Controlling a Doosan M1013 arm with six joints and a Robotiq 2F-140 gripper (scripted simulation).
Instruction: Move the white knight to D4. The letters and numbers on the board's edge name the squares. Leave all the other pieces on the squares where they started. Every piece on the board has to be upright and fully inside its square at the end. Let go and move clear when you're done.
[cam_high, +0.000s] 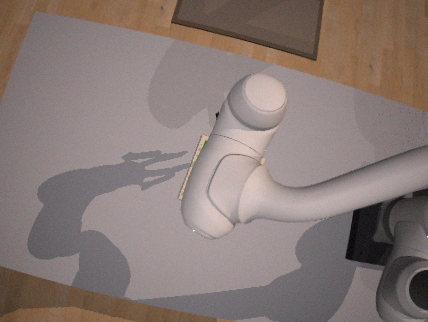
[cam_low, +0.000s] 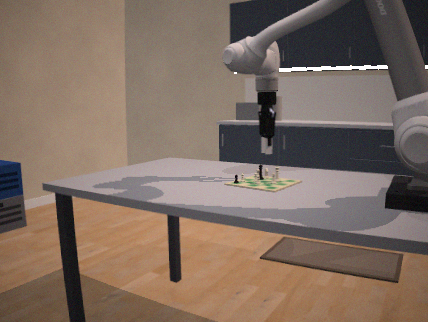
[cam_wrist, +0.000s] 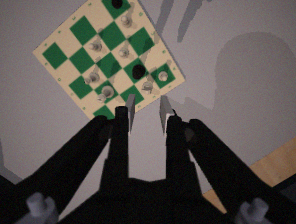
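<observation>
The tall black piece is 1 cm ahead of my hand, 4 cm to the left of it and 10 cm below it. From my hand the other things lie so: black pawn (5 cm ahead, 15 cm to the left, 12 cm below); then white knight (12 cm below); then green-and-cream chessboard (3 cm behind, 8 cm to the left, 14 cm below).
</observation>
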